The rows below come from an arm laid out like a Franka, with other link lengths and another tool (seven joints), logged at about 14 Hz.
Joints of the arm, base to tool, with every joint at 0 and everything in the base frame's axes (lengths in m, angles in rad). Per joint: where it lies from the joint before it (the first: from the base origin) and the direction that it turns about. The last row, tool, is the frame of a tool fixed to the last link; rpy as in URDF.
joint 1: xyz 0 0 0.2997 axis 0 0 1
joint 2: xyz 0 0 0 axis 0 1 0
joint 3: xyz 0 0 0.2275 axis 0 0 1
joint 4: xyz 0.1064 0 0 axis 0 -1 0
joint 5: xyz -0.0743 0 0.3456 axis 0 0 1
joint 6: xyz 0 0 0 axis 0 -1 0
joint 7: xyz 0.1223 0 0 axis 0 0 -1
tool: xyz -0.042 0 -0.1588 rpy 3.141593 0.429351 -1.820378
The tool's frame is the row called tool.
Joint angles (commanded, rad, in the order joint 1, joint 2, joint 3, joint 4, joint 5, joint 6, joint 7), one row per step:
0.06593 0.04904 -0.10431 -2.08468 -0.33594 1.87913 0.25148
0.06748 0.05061 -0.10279 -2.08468 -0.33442 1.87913 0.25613
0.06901 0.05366 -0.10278 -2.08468 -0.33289 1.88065 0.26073
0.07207 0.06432 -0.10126 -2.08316 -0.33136 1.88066 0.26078
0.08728 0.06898 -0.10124 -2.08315 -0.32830 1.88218 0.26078
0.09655 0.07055 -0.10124 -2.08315 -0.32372 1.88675 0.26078
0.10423 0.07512 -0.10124 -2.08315 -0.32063 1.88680 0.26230
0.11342 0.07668 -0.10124 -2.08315 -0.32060 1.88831 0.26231
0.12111 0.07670 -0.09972 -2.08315 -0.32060 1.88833 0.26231
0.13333 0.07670 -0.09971 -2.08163 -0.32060 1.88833 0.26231
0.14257 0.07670 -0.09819 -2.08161 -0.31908 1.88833 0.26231
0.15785 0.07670 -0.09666 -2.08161 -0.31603 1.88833 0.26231
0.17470 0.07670 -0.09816 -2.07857 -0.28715 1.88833 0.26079
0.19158 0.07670 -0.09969 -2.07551 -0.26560 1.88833 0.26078
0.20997 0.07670 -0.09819 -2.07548 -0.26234 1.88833 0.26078
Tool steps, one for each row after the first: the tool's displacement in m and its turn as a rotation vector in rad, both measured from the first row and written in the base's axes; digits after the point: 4 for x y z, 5 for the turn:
0.0000 0.0019 -0.0009 0.00016 0.00008 -0.00203
0.0002 0.0030 -0.0024 0.00037 0.00021 -0.00512
0.0000 0.0054 -0.0071 0.00091 0.00926 -0.00140
0.0005 0.0132 -0.0093 0.00328 0.01240 0.01258
0.0014 0.0185 -0.0101 0.00766 0.00957 0.02062
0.0012 0.0227 -0.0124 0.00944 0.01359 0.02520
0.0016 0.0272 -0.0131 0.00951 0.01375 0.03478
0.0018 0.0318 -0.0131 0.00956 0.01381 0.04399
0.0025 0.0378 -0.0126 0.00949 0.01234 0.05624
0.0025 0.0433 -0.0126 0.01081 0.01239 0.06616
0.0025 0.0519 -0.0127 0.01337 0.01253 0.08129
0.0027 0.0630 -0.0122 0.03776 0.01050 0.08227
0.0028 0.0732 -0.0115 0.05575 0.00818 0.08593
0.0022 0.0834 -0.0116 0.05852 0.00882 0.10403

